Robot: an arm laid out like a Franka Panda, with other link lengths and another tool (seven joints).
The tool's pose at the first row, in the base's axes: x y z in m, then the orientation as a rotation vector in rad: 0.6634 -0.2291 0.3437 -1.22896 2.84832 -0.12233
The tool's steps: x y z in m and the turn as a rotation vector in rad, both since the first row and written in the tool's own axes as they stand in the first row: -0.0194 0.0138 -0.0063 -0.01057 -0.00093 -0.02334; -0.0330 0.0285 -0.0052 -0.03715 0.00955 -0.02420; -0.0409 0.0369 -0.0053 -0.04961 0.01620 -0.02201; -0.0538 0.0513 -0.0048 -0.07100 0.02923 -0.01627; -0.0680 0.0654 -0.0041 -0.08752 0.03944 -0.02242; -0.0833 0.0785 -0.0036 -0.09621 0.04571 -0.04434
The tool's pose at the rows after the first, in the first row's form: 0.6663 -0.2052 0.3488 -1.26414 2.83814 -0.10751; 0.6650 -0.1853 0.3465 -1.27334 2.85714 -0.07655; 0.6644 -0.1738 0.3459 -1.27439 2.86899 -0.06292; 0.6628 -0.1546 0.3442 1.25873 -2.85789 0.03980; 0.6624 -0.1347 0.3423 1.26042 -2.83967 0.02248; 0.6634 -0.1146 0.3407 1.28690 -2.81677 0.01450
